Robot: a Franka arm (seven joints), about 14 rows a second.
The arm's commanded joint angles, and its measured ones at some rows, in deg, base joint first. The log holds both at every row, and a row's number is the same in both.
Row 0, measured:
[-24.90 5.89 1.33 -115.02 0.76 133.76 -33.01]
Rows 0 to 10, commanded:
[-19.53 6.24 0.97 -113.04 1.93 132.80 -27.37]
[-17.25 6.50 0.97 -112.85 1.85 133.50 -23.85]
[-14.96 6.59 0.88 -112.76 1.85 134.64 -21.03]
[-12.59 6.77 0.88 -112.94 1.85 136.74 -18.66]
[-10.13 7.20 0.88 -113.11 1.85 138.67 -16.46]
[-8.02 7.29 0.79 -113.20 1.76 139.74 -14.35]
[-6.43 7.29 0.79 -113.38 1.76 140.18 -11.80]
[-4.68 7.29 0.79 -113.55 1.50 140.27 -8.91]
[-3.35 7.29 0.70 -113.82 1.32 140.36 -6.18]
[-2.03 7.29 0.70 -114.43 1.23 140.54 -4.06]
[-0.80 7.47 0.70 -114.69 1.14 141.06 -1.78]
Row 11, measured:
[-3.07 7.26 1.50 -113.85 0.83 139.30 -5.52]
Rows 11 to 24, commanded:
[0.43 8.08 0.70 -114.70 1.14 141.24 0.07]
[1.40 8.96 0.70 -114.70 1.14 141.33 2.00]
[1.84 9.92 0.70 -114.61 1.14 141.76 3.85]
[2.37 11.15 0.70 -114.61 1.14 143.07 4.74]
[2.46 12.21 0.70 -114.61 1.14 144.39 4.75]
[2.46 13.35 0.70 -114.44 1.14 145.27 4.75]
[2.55 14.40 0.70 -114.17 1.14 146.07 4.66]
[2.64 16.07 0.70 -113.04 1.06 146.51 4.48]
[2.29 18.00 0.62 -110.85 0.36 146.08 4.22]
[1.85 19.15 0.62 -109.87 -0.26 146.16 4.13]
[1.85 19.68 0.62 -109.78 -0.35 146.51 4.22]
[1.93 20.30 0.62 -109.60 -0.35 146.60 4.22]
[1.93 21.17 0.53 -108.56 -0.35 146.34 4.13]
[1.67 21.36 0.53 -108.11 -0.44 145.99 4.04]
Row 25, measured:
[1.83 19.68 0.63 -110.45 0.42 145.80 3.84]
